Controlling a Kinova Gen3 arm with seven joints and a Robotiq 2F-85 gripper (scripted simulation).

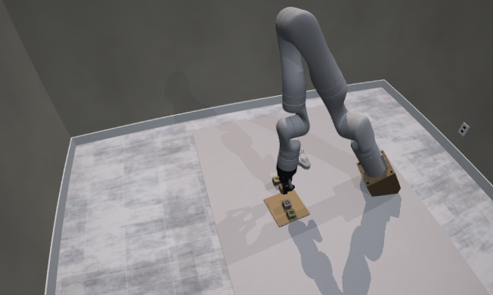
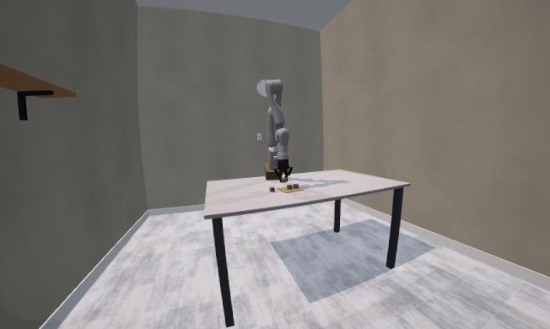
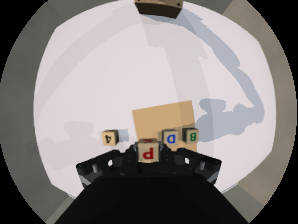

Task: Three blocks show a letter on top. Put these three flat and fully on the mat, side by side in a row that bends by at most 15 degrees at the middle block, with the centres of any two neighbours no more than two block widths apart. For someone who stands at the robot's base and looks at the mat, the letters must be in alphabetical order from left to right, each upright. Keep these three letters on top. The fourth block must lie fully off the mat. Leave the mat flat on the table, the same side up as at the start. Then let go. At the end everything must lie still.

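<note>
Now: the tan mat 70 mm below my hand and 50 mm to the left of it. Also, from my hand: block (80 mm to the right, 60 mm below, 10 mm behind).
</note>
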